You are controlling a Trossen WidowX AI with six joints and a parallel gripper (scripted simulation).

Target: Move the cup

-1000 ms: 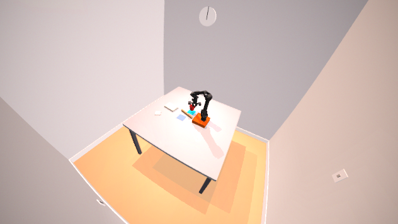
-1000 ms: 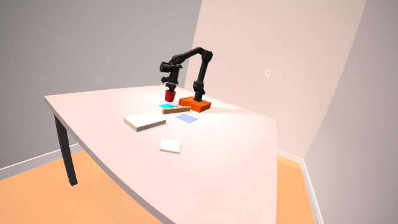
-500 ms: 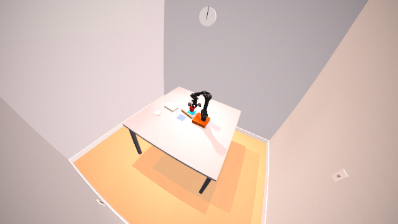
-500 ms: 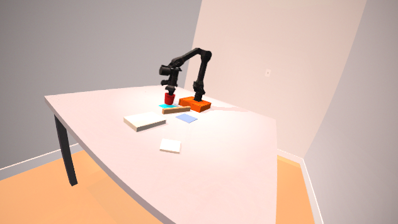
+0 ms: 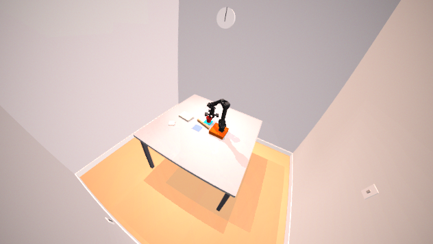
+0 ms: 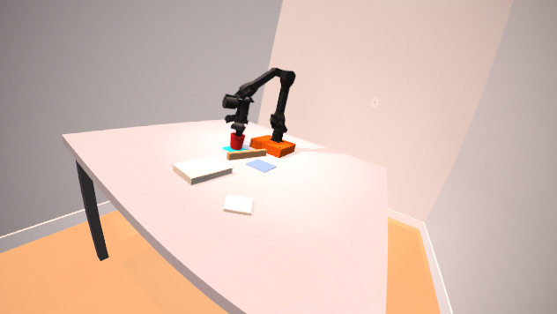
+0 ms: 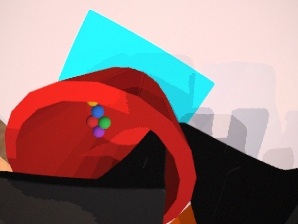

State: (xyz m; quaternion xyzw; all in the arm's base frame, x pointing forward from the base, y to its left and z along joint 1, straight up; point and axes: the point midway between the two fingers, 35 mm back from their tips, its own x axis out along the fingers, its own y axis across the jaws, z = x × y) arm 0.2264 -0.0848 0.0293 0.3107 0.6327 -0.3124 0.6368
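Right now the cyan pad is 2 cm ahead of my gripper tip, 2 cm to the left of it and 5 cm below it. Also, from my gripper tip: wooden bar (4 cm ahead, 12 cm to the left, 4 cm below); then red cup (2 cm ahead, 2 cm to the left); then pale blue pad (5 cm ahead, 22 cm to the left, 5 cm below).
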